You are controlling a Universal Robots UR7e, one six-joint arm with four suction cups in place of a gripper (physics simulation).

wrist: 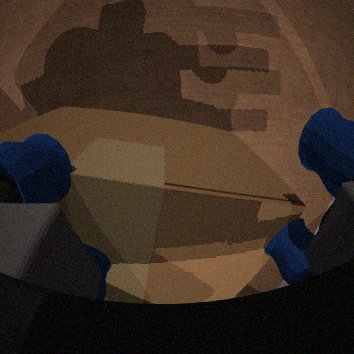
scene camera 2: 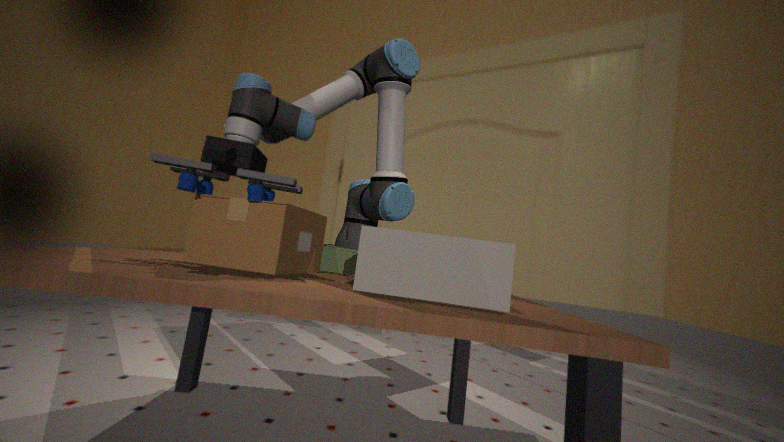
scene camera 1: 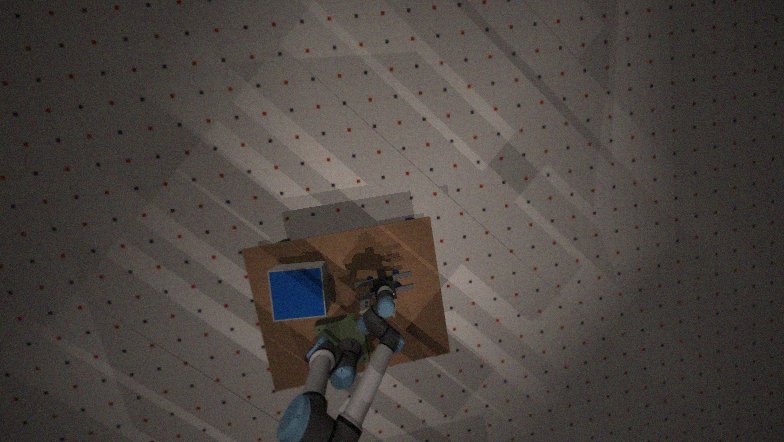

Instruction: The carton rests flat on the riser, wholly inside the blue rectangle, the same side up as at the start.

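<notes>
The brown carton (scene camera 2: 236, 238) (wrist: 200, 150) stands flat on the table with pale tape at its top edge. In scene camera 1 it blends with the table and the arm covers much of it. My suction gripper (scene camera 2: 227, 192) (scene camera 1: 384, 281) (wrist: 187, 200) is at its top. In the wrist view the left cups are over the carton and appear to touch it. The right cups reach past its edge, partly over bare table. The seal itself is hidden. The white riser (scene camera 2: 433, 269) (scene camera 1: 325, 291) stands apart beside the carton, with the blue rectangle (scene camera 1: 297, 293) on its top.
The wooden table (scene camera 1: 428, 247) (scene camera 2: 307, 299) carries everything. A green block (scene camera 2: 338, 259) (scene camera 1: 351, 326) lies by the arm's base, between the carton and the riser in scene camera 2. The arm's links reach over the table from its base side.
</notes>
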